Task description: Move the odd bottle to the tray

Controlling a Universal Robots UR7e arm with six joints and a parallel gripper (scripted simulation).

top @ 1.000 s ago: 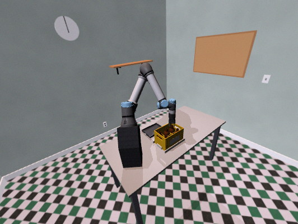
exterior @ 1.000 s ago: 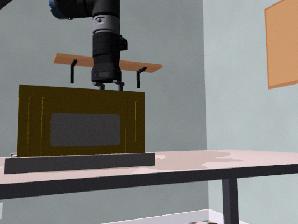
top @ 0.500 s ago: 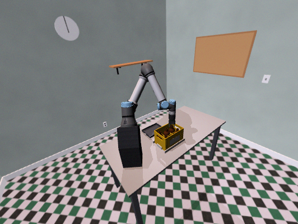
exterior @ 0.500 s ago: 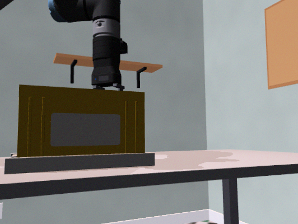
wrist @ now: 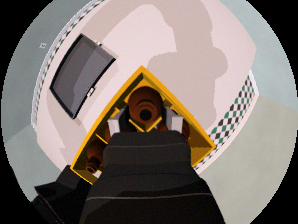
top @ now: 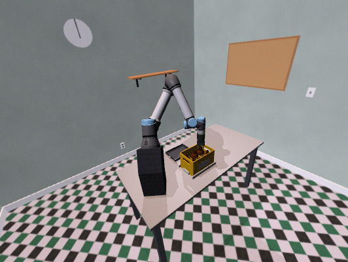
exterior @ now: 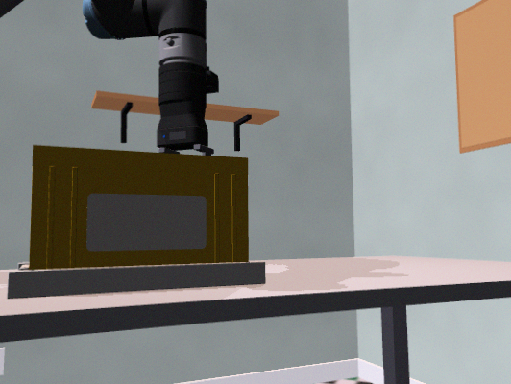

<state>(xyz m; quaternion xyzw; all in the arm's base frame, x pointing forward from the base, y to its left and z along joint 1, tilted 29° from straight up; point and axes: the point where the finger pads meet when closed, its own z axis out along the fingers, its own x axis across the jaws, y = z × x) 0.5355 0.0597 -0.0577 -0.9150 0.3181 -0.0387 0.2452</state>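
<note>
Now: hand 7 cm above the brown bottle. Also, from my hand: dark tray 22 cm to the left, 15 cm below, 13 cm behind; then crate 8 cm below, 8 cm behind, 6 cm to the right.
</note>
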